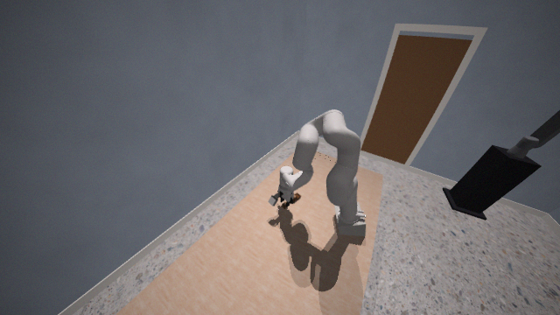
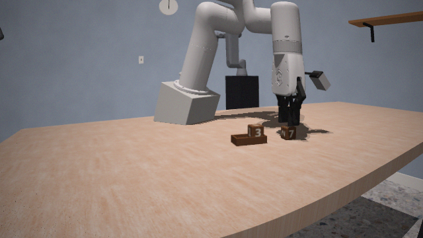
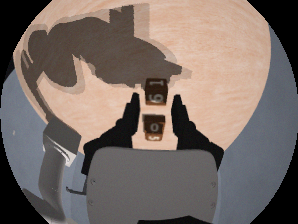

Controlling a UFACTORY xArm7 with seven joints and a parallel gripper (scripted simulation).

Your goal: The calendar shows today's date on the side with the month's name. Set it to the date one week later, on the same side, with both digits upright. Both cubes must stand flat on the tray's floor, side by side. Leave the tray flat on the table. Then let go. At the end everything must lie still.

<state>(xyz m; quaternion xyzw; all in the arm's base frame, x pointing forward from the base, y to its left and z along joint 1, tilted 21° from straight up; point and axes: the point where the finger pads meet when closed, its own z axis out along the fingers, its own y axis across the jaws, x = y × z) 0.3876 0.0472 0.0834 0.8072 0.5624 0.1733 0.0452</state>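
The cube is 4 cm below my hand. Round my hand: brown wooden tray 4 cm behind, 10 cm to the right, 5 cm below.
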